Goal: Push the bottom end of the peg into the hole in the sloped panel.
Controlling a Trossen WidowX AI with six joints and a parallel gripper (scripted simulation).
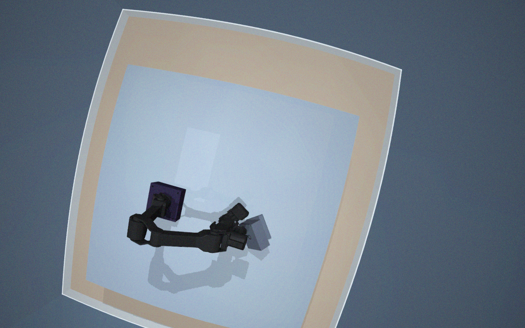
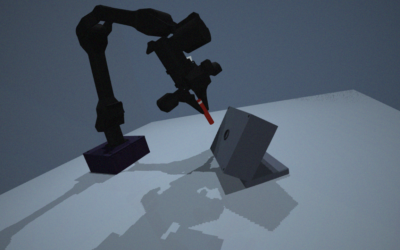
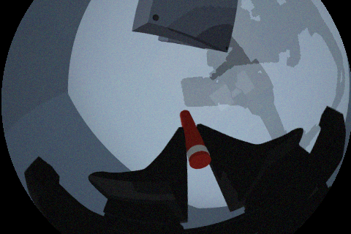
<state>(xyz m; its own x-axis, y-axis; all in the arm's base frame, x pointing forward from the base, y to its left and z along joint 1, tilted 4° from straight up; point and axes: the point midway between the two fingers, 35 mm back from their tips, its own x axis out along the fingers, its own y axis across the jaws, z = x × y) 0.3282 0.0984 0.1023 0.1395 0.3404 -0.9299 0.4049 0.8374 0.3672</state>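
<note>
My gripper tip is 120 mm short of the panel, 80 mm to the left of it and 50 mm above it. From my gripper tip the other things lie so: red round peg (10 mm to the right, 20 mm above); flat grey foot plate (140 mm ahead, 70 mm to the right, 110 mm below).
</note>
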